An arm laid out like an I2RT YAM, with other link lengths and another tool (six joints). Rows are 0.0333 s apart.
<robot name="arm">
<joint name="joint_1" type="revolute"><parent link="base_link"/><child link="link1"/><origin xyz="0 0 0.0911" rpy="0 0 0"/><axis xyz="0 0 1"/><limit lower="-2.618" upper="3.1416"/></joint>
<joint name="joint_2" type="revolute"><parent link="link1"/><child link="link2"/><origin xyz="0.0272 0.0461 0.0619" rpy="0 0 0"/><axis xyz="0 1 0"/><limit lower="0" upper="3.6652"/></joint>
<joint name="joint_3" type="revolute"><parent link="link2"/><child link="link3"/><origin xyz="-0.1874 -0.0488 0" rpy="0 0 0"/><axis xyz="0 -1 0"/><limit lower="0" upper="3.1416"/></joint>
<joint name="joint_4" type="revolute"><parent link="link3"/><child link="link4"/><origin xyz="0.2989 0.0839 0.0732" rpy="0 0 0"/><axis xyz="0 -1 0"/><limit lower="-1.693" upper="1.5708"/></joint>
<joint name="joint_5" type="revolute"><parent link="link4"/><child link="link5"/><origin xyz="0.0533 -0.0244 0.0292" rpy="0 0 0"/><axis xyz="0 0 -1"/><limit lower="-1.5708" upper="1.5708"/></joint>
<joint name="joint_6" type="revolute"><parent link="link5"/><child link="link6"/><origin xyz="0.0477 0 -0.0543" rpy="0 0 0"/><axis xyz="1 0 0"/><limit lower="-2.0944" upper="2.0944"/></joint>
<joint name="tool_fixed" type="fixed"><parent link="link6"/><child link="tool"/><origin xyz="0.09 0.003 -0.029" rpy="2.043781 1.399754 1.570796"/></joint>
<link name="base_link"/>
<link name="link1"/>
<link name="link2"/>
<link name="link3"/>
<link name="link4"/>
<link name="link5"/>
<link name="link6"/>
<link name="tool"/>
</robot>
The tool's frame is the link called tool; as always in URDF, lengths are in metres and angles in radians.
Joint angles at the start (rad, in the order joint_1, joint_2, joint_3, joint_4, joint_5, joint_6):
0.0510 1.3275 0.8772 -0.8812 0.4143 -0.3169
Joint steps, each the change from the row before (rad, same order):
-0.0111 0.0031 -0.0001 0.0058 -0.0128 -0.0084
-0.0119 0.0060 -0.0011 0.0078 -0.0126 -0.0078
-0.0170 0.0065 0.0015 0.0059 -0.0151 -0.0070
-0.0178 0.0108 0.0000 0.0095 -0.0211 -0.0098
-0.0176 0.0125 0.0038 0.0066 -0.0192 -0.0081
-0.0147 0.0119 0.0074 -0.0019 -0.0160 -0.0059
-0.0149 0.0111 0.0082 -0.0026 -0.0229 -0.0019
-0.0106 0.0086 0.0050 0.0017 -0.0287 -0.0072
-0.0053 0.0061 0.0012 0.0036 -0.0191 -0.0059
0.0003 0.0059 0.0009 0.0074 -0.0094 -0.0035
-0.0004 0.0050 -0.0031 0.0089 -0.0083 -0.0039
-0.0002 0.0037 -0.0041 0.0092 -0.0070 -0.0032
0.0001 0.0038 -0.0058 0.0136 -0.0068 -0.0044
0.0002 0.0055 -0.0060 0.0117 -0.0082 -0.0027
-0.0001 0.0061 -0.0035 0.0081 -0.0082 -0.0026
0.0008 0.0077 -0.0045 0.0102 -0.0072 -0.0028
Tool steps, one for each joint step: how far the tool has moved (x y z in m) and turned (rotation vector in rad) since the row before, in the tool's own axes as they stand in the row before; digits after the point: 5 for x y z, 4 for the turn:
-0.00049 0.00018 0.00240 -0.0103 0.0015 0.0021
-0.00018 0.00078 0.00318 -0.0102 0.0034 0.0018
-0.00038 -0.00034 0.00375 -0.0117 0.0070 0.0061
-0.00019 0.00128 0.00457 -0.0178 0.0065 0.0033
-0.00056 0.00049 0.00426 -0.0162 0.0077 0.0043
-0.00023 -0.00034 0.00285 -0.0143 0.0097 0.0013
-0.00063 0.00020 0.00218 -0.0210 0.0097 0.0066
-0.00113 0.00177 0.00132 -0.0267 0.0005 0.0022
-0.00059 0.00197 0.00104 -0.0181 -0.0016 -0.0006
-0.00117 0.00200 0.00072 -0.0088 -0.0053 -0.0009
-0.00024 0.00235 0.00141 -0.0079 -0.0037 -0.0019
-0.00011 0.00220 0.00138 -0.0065 -0.0037 -0.0011
-0.00035 0.00255 0.00186 -0.0058 -0.0064 -0.0008
0.00030 0.00311 0.00192 -0.0080 -0.0031 -0.0016
0.00028 0.00265 0.00154 -0.0083 -0.0016 -0.0023
0.00047 0.00317 0.00195 -0.0076 -0.0017 -0.0036

